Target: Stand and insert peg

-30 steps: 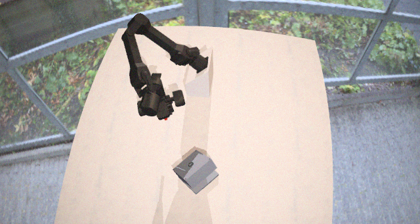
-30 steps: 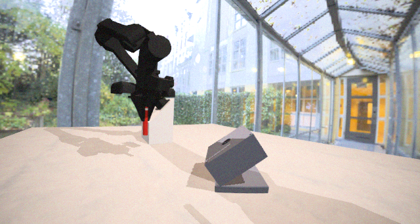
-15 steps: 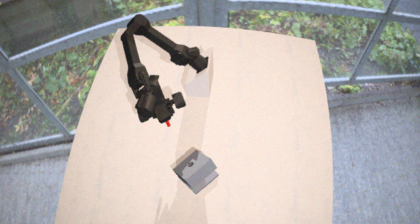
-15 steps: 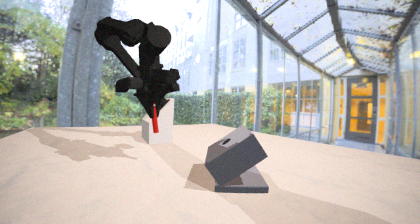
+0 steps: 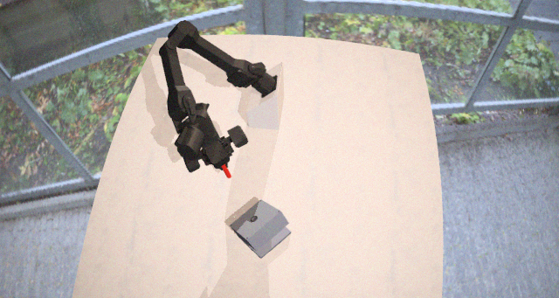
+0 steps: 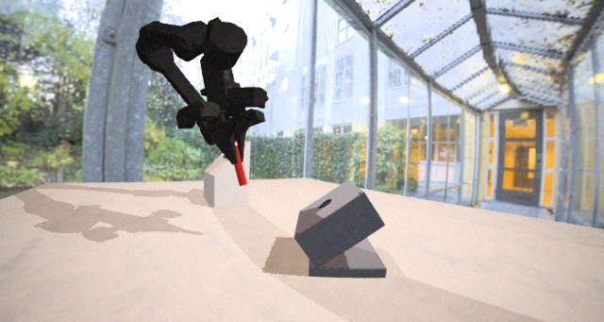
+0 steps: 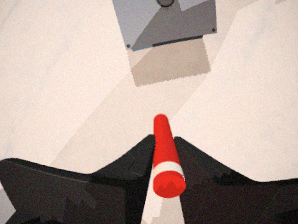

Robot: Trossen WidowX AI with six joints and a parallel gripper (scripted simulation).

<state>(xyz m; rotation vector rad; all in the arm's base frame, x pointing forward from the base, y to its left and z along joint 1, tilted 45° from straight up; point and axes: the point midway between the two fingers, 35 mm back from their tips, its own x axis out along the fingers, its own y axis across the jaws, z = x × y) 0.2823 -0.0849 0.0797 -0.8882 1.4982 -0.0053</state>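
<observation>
Right now the grey sloped panel is 140 mm ahead of my gripper tip, 100 mm to the left of it and 80 mm below it. Round my gripper tip: flat grey base plate: 150 mm ahead, 140 mm below, 120 mm to the left; then red peg: 20 mm above.
</observation>
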